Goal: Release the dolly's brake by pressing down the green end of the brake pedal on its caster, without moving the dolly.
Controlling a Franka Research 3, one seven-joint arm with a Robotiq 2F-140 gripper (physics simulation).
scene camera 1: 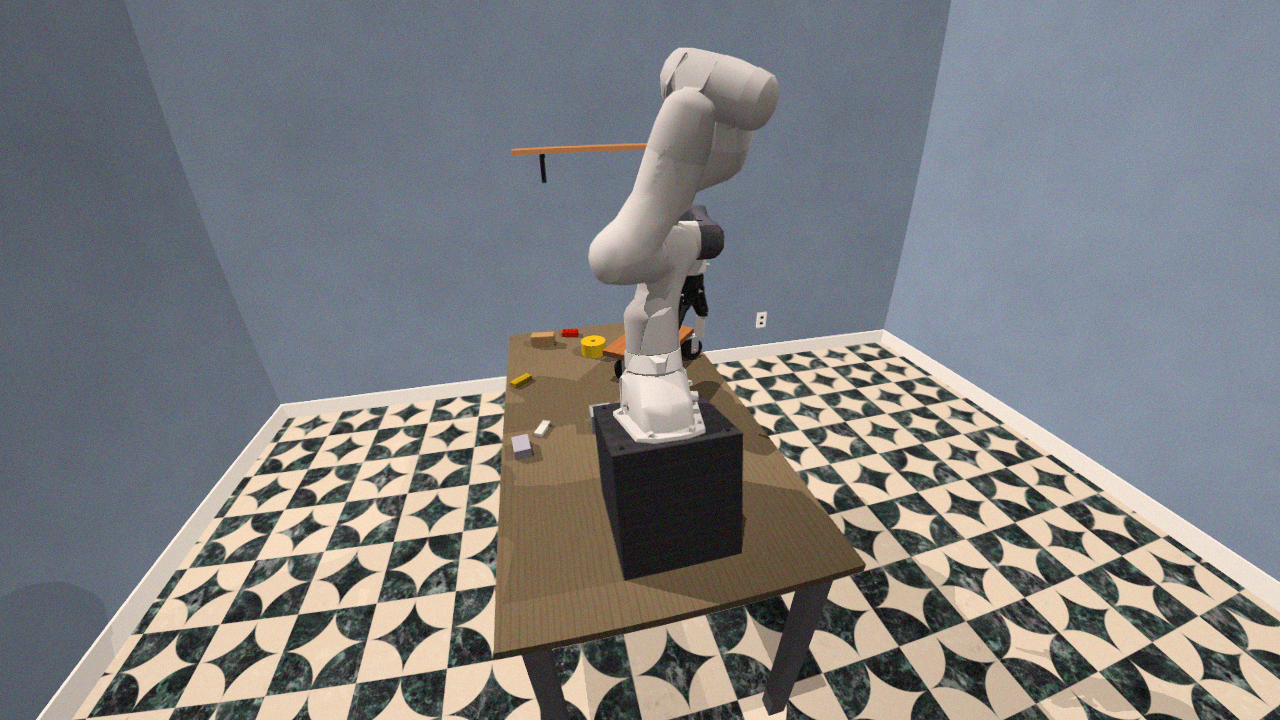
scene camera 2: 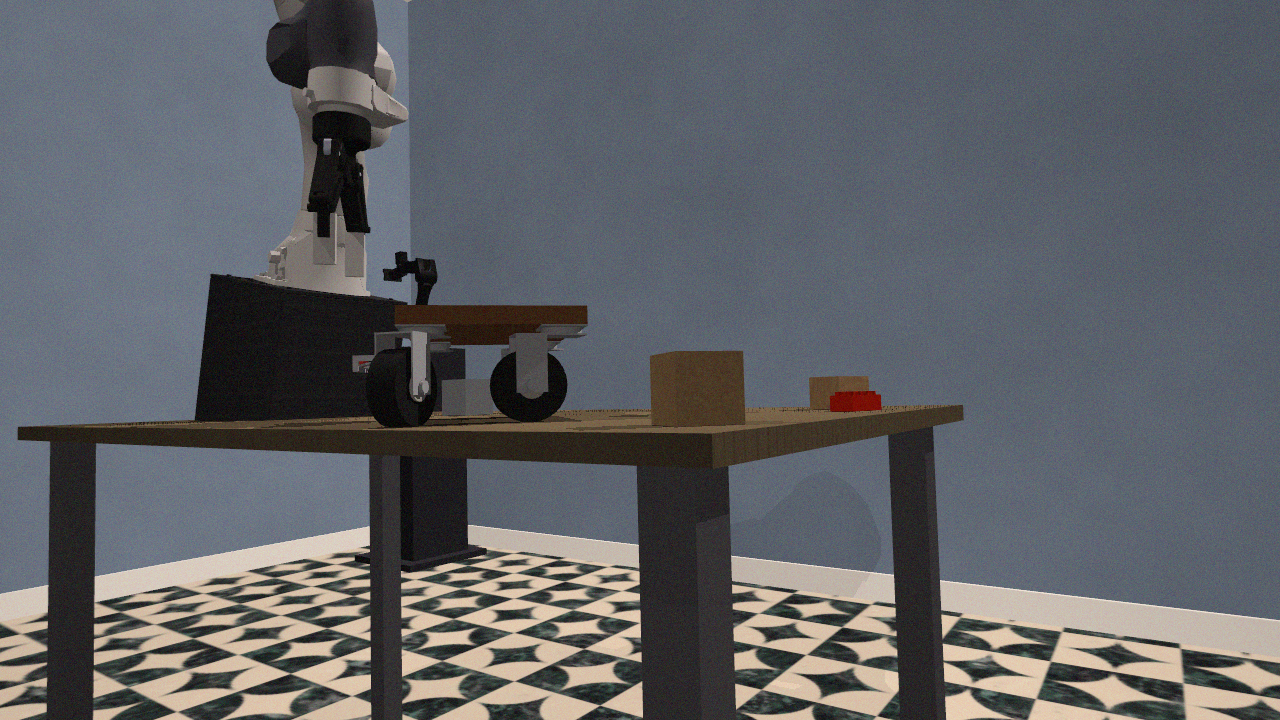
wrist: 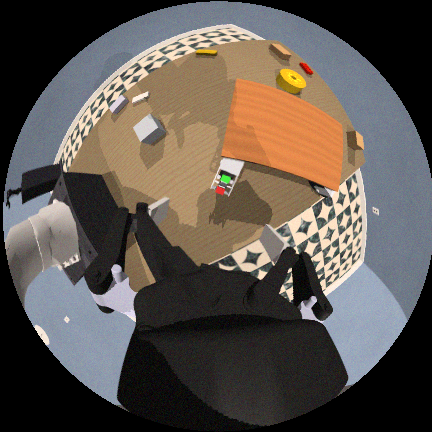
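The dolly, an orange board on black-wheeled casters, stands on the table. In the wrist view its brake pedal shows on a grey caster past the board's lower left corner. The pedal's green end is nearer the board, and its red end points away from it. Which end is lower I cannot tell. My gripper is open and empty, fingers pointing down. In scene camera 2 it hangs above the dolly's height, left of the board, touching nothing. In scene camera 1 the arm partly hides gripper and dolly.
A yellow roll stands beyond the board. A wooden block is by its far end. A grey block lies left of the dolly. A red brick lies farther off. An orange shelf hangs on the wall.
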